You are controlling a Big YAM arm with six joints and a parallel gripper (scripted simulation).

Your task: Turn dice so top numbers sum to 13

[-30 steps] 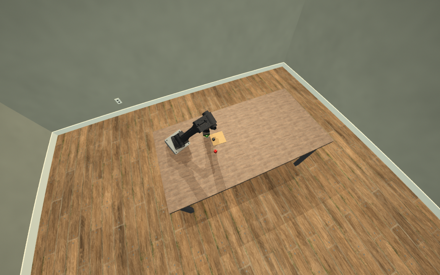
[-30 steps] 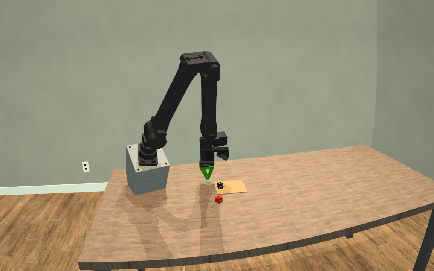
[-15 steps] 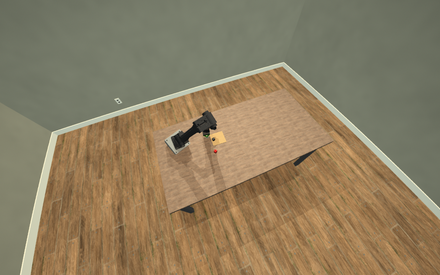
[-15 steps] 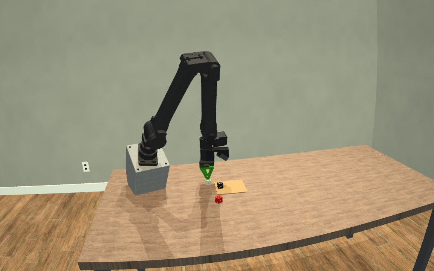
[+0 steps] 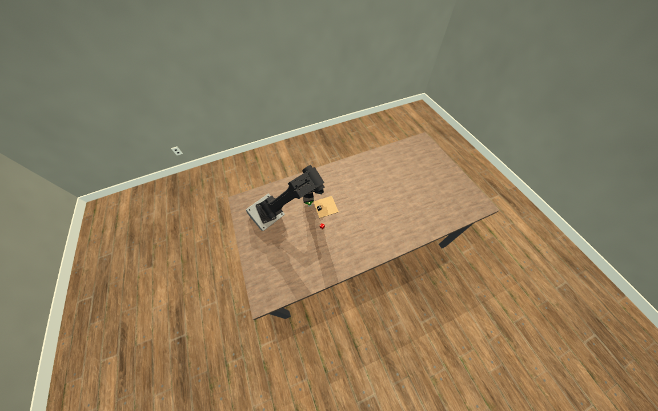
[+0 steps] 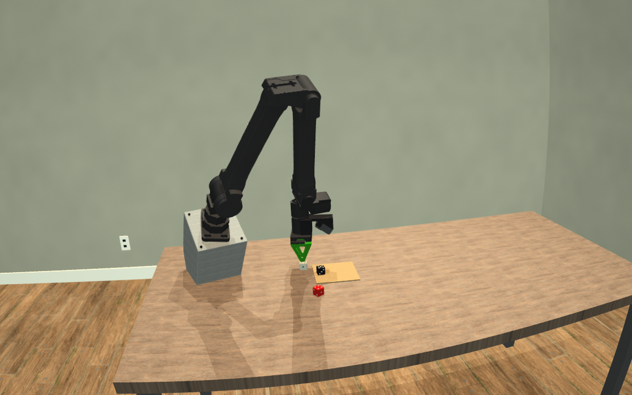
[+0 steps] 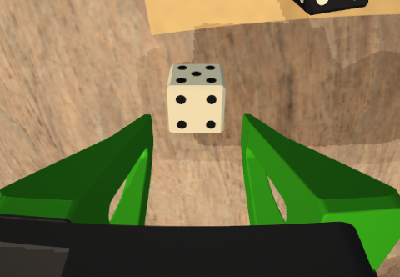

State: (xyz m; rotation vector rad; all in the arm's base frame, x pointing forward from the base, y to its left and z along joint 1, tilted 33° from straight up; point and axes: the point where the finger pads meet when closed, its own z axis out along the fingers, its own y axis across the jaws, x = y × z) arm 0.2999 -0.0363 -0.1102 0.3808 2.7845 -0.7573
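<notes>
Right now the white die is 3 cm below my hand. From my hand the other things lie so: tan mat: 9 cm ahead, 7 cm to the right, 4 cm below; black die: 7 cm to the right, 4 cm ahead, 3 cm below; red die: 19 cm to the right, 3 cm below, 1 cm behind.
</notes>
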